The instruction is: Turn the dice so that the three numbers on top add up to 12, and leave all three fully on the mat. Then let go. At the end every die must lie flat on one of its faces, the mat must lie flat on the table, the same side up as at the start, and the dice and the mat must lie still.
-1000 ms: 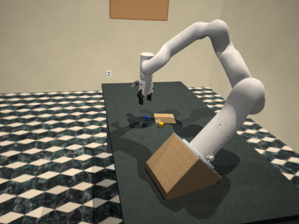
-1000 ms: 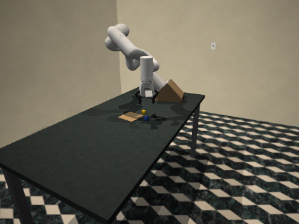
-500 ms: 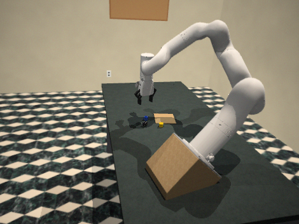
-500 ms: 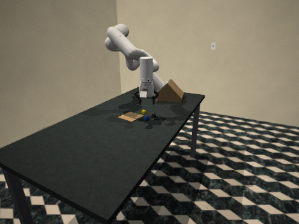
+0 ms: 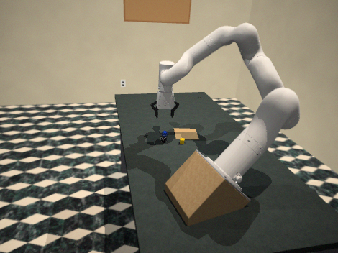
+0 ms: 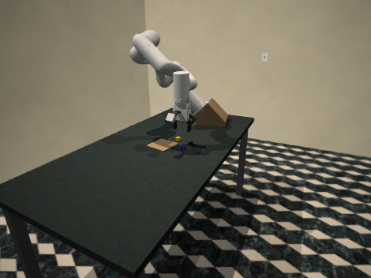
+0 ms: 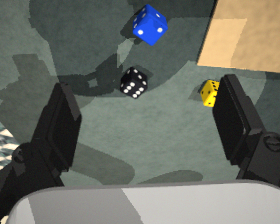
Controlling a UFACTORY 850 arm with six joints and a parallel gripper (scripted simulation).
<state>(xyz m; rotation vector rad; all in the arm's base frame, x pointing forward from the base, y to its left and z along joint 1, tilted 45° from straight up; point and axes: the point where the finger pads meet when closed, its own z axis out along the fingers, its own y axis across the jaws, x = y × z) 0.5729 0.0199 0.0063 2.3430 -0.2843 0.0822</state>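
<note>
The blue die lies 10 mm behind my hand and 120 mm below it. From my hand the other things lie so: tan mat: 40 mm behind, 140 mm to the right, 130 mm below; then black die: 80 mm behind, 30 mm to the left, 120 mm below; then yellow die: 130 mm behind, 60 mm to the right, 120 mm below.
</note>
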